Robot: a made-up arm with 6 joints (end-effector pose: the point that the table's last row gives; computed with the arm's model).
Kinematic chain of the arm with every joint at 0, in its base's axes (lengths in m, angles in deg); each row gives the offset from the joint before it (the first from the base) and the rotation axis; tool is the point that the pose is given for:
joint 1: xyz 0 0 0.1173 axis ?
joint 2: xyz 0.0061 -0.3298 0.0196 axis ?
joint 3: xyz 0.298 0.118 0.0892 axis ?
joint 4: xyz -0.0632 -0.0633 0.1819 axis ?
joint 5: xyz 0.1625 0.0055 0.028 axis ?
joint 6: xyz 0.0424 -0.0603 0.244 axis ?
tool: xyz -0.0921 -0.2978 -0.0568
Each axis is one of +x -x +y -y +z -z.
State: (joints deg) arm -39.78 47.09 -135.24 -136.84 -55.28 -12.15
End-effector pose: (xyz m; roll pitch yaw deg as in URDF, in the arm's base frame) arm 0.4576 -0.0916 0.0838 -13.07 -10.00 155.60
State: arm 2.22 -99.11 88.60 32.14 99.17 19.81
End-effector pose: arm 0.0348 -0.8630 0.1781 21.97 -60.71 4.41
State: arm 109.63 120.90 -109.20 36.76 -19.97 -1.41
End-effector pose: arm -0.3670 -0.3181 0.8841 -27.59 20.67 -133.49
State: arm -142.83 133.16 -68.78 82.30 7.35 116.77
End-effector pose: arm -0.3669 -0.3410 -0.0222 161.93 41.64 -74.35
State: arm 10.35 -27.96 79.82 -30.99 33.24 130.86
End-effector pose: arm -0.0472 -0.2737 0.2816 -16.40 -72.18 178.93
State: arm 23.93 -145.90 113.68 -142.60 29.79 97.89
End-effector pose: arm 0.0894 -0.3984 0.1726 -90.16 74.92 -168.74
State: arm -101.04 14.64 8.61 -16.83 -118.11 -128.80
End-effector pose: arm 0.7380 -0.2129 -0.4260 138.09 -26.02 -90.98
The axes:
joint 1: -y
joint 2: -x
joint 3: -y
joint 4: -x
joint 5: +z
joint 6: +x

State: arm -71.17 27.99 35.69 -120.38 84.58 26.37
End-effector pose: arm 0.5175 -0.1384 -0.3207 137.97 -43.82 -7.27
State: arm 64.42 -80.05 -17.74 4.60 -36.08 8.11
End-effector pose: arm 0.1834 -0.8433 0.3399 73.12 -26.27 6.20
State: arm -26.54 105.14 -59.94 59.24 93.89 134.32
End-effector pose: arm 0.3773 -0.0653 -0.2570 -46.95 0.42 -150.58
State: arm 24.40 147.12 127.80 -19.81 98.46 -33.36
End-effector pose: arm -0.3542 -0.2146 -0.0742 38.30 16.63 -93.71
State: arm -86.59 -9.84 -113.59 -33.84 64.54 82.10
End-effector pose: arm -0.0223 -0.2953 -0.2547 -63.71 18.39 117.64
